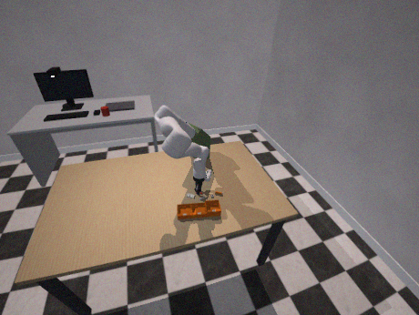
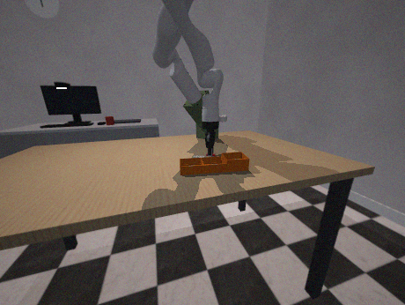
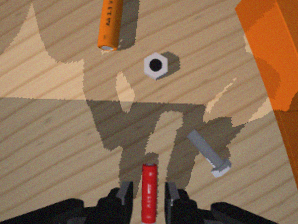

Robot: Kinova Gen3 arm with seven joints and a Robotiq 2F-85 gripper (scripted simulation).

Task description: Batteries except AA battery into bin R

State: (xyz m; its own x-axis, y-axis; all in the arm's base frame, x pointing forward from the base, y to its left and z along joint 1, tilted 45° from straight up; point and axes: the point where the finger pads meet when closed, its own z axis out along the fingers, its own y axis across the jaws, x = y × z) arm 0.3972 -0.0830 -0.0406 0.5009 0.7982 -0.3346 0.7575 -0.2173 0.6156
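The thin red battery is 20 mm below my hand. From my hand the other things lie so: grey hex nut (70 mm to the left, 50 mm ahead, 20 mm below); then white domino tile (60 mm to the right, 20 mm below); then grey bolt (50 mm ahead, 20 mm below).
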